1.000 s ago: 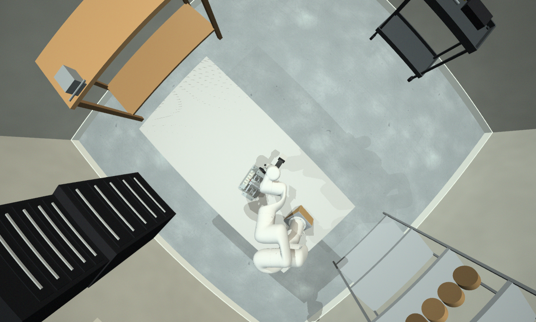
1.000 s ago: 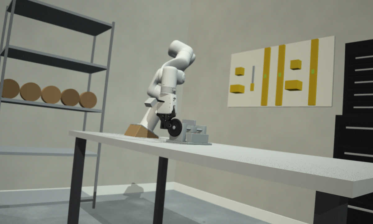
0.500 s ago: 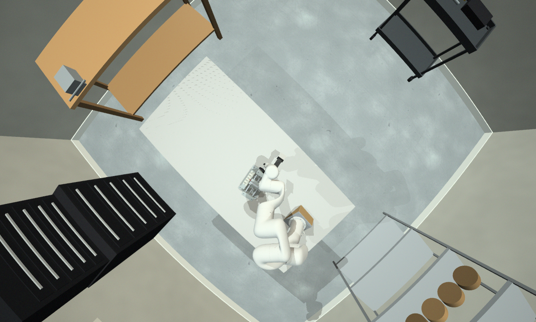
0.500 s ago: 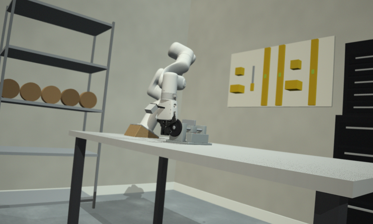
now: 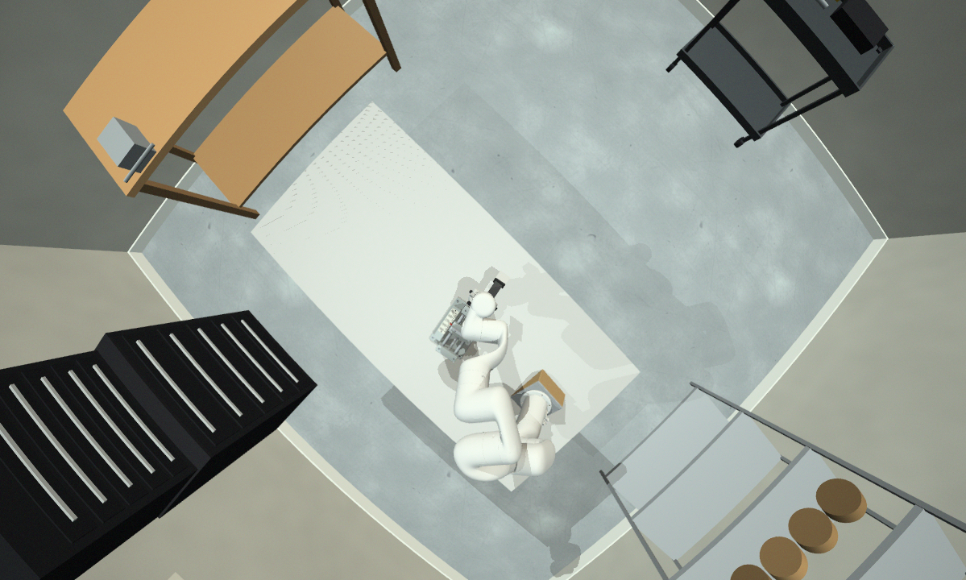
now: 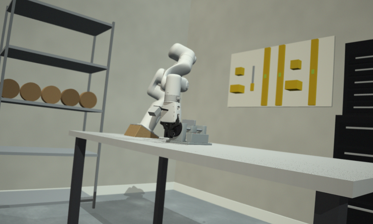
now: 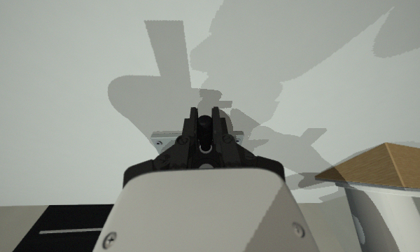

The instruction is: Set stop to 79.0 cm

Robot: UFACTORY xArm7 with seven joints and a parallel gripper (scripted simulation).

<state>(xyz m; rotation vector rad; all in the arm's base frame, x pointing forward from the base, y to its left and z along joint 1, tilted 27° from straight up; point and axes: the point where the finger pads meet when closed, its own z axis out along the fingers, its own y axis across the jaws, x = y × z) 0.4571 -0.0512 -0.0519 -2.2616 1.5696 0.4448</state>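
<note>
Right now the black handwheel is 1 cm behind my hand, 2 cm to the left of it and 1 cm above it.
</note>
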